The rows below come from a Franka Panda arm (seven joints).
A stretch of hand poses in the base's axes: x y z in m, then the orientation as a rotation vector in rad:
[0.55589 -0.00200 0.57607 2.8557 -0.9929 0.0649]
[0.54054 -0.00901 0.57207 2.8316 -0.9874 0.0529]
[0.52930 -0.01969 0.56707 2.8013 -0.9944 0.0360]
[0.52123 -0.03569 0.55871 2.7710 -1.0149 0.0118]
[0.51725 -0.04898 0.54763 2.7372 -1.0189 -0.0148]
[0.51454 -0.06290 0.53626 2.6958 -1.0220 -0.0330]
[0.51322 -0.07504 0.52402 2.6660 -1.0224 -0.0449]
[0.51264 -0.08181 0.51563 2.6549 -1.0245 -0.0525]
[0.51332 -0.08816 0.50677 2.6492 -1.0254 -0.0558]
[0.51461 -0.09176 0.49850 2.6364 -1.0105 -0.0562]
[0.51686 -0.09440 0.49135 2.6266 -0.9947 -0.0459]
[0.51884 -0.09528 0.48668 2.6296 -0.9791 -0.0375]
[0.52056 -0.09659 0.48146 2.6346 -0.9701 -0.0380]
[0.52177 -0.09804 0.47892 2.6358 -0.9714 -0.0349]
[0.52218 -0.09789 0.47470 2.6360 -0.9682 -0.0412]
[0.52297 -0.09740 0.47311 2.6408 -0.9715 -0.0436]
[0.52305 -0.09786 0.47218 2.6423 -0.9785 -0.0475]
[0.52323 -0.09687 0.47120 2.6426 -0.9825 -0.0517]
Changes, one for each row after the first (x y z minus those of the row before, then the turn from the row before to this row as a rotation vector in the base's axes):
[-0.01535 -0.00701 -0.00400 -0.0209 0.0152 -0.0028]
[-0.01124 -0.01068 -0.00500 -0.0215 0.0183 -0.0123]
[-0.00807 -0.01600 -0.00836 -0.0154 0.0208 -0.0214]
[-0.00398 -0.01329 -0.01108 -0.0226 0.0263 -0.0123]
[-0.00271 -0.01392 -0.01137 -0.0313 0.0237 -0.0131]
[-0.00132 -0.01214 -0.01224 -0.0232 0.0167 -0.0083]
[-0.00058 -0.00677 -0.00839 -0.0072 0.0078 -0.0047]
[0.00068 -0.00635 -0.00886 -0.0039 0.0037 -0.0022]
[0.00129 -0.00360 -0.00827 -0.0155 0.0076 0.0067]
[0.00225 -0.00264 -0.00715 -0.0158 0.0000 0.0092]
[0.00198 -0.00088 -0.00467 -0.0038 -0.0028 0.0119]
[0.00172 -0.00131 -0.00522 0.0021 0.0008 0.0070]
[0.00121 -0.00145 -0.00254 0.0007 -0.0026 -0.0002]
[0.00041 0.00015 -0.00422 0.0009 0.0047 0.0014]
[0.00079 0.00049 -0.00159 0.0058 -0.0006 -0.0014]
[0.00008 -0.00046 -0.00093 0.0043 0.0005 -0.0047]
[0.00018 0.00099 -0.00098 0.0024 0.0017 -0.0030]

